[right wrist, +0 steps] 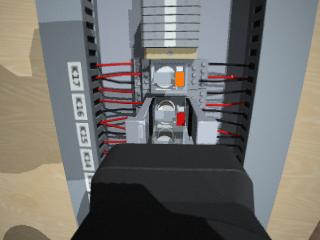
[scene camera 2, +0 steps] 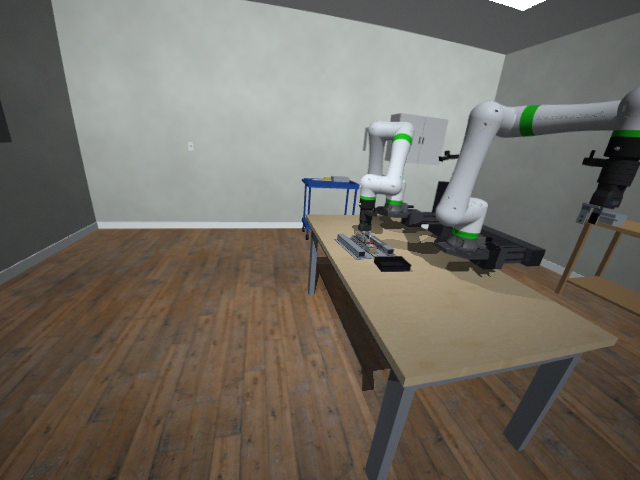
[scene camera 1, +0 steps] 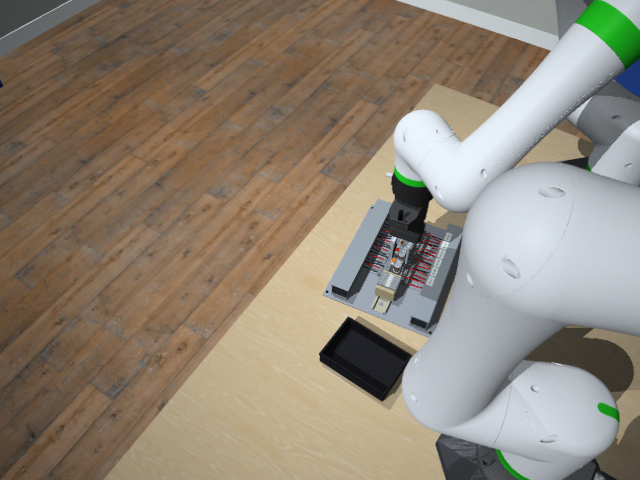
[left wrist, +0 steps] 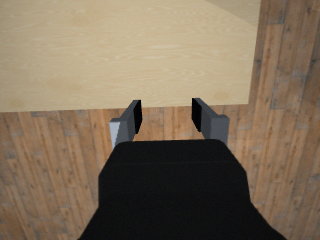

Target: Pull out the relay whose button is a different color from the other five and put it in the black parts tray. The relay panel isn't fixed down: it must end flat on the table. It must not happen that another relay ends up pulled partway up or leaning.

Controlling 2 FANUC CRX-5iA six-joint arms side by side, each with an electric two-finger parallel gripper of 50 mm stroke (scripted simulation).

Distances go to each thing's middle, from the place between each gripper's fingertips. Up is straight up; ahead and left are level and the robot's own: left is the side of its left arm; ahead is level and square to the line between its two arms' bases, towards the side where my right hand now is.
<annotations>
My right hand (scene camera 1: 399, 257) is 1 cm above the red-button relay (right wrist: 170, 113). The rest, counted from my right hand: orange-button relay (right wrist: 165, 78): 1 cm behind, 3 cm to the left, 2 cm below; relay panel (scene camera 1: 366, 262): 1 cm to the right, 4 cm below; black parts tray (scene camera 1: 366, 354): 4 cm behind, 26 cm to the left, 5 cm below.
Now: the black parts tray 31 cm ahead of my left hand (scene camera 2: 585, 223), 57 cm to the right of it and 42 cm below it. The rest, counted from my left hand: orange-button relay: 34 cm ahead, 81 cm to the right, 39 cm below; then red-button relay: 35 cm ahead, 84 cm to the right, 39 cm below; then relay panel: 35 cm ahead, 85 cm to the right, 42 cm below.
</annotations>
